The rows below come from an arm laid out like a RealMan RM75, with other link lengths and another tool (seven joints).
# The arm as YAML. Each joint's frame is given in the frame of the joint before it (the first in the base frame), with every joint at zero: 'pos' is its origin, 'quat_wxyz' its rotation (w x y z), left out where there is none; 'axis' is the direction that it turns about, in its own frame. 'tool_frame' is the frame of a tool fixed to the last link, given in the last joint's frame.
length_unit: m
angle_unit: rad
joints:
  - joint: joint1
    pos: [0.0, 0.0, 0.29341]
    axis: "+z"
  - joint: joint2
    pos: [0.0, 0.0, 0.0]
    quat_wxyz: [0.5, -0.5, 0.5, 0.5]
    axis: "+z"
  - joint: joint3
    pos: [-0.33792, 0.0, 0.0]
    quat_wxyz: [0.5, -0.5, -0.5, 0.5]
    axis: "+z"
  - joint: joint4
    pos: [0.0, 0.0, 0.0]
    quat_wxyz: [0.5, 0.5, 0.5, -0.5]
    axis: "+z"
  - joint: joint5
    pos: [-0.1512, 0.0, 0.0]
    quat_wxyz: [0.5, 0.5, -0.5, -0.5]
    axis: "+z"
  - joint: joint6
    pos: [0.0, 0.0, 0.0]
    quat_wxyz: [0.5, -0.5, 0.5, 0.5]
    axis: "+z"
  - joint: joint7
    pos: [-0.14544, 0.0, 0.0]
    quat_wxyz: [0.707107, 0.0, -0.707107, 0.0]
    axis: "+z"
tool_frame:
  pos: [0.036, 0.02, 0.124]
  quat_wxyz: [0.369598, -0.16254, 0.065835, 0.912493]
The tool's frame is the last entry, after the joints.
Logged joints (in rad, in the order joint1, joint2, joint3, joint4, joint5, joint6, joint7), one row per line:
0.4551 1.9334 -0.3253 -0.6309 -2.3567 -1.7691 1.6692
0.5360 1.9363 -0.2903 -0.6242 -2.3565 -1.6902 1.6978
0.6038 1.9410 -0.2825 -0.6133 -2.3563 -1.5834 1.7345
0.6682 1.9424 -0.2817 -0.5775 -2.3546 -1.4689 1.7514
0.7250 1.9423 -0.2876 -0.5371 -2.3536 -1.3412 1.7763
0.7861 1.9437 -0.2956 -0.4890 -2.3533 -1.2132 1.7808
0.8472 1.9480 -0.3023 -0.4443 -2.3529 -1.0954 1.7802
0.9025 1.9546 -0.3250 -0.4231 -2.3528 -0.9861 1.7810
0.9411 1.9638 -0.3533 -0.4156 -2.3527 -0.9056 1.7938
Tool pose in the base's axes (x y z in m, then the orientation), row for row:
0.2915 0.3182 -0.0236 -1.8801 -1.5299 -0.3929
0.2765 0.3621 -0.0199 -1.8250 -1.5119 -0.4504
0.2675 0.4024 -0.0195 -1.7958 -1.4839 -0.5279
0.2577 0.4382 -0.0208 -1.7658 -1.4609 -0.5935
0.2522 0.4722 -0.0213 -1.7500 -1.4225 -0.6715
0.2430 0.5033 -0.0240 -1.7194 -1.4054 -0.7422
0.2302 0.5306 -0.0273 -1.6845 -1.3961 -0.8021
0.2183 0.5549 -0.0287 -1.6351 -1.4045 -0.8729
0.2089 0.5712 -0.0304 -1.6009 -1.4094 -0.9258
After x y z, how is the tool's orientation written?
As a rotation vector, in radians.
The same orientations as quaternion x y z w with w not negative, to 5 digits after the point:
-0.72105 -0.58674 -0.15068 0.33633
-0.70679 -0.58553 -0.17443 0.35661
-0.69916 -0.57773 -0.20553 0.36765
-0.69070 -0.57143 -0.23215 0.37751
-0.68665 -0.55815 -0.26348 0.38413
-0.67634 -0.55283 -0.29195 0.38949
-0.66421 -0.55050 -0.31628 0.39464
-0.64538 -0.55437 -0.34454 0.39680
-0.63194 -0.55634 -0.36545 0.39697

